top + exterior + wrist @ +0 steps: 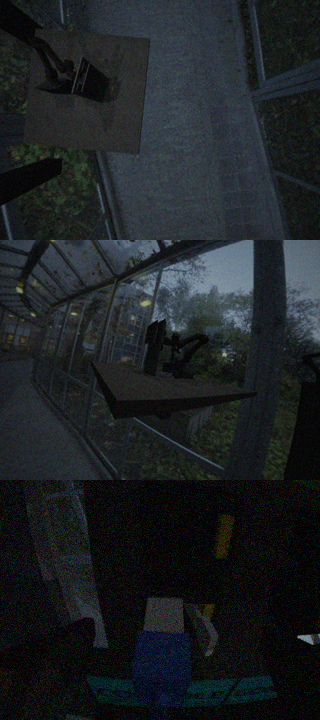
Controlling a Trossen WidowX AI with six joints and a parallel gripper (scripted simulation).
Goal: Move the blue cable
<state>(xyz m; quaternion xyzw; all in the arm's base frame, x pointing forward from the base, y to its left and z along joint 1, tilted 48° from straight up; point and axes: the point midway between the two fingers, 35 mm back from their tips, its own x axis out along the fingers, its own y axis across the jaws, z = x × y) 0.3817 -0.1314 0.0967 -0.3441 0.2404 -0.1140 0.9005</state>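
Now: gripper tip 1 cm short of the blue plug.
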